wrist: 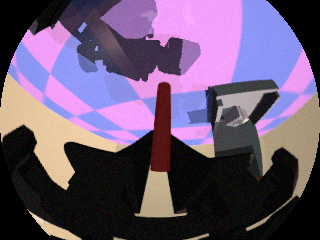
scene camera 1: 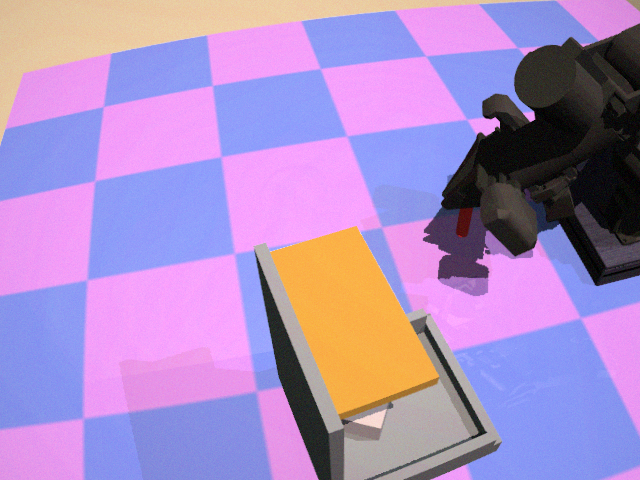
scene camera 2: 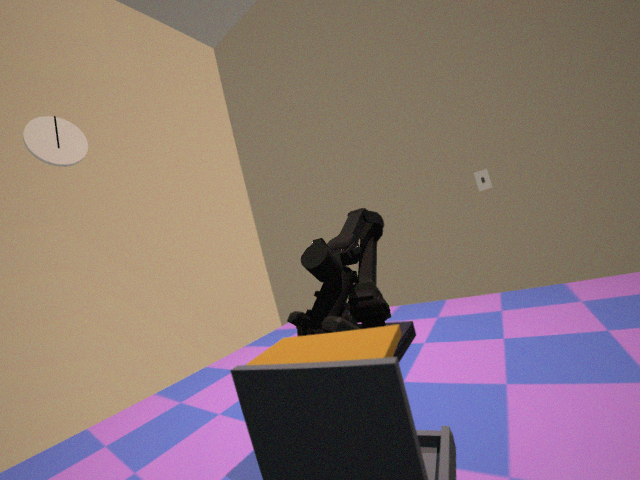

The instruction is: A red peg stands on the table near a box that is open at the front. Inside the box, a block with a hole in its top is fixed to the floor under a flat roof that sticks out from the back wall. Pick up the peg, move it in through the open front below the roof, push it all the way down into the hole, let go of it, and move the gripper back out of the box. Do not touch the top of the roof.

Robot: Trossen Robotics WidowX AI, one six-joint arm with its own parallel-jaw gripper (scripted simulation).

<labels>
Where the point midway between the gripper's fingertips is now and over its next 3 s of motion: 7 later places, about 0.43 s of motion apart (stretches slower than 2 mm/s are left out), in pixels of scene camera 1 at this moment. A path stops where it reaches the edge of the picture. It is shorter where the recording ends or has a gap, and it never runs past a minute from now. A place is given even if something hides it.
The gripper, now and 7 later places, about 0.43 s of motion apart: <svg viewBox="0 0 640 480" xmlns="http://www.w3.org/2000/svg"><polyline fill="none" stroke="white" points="443,201 434,213 425,230 417,249 409,274 405,303 403,334 385,354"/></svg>
</labels>
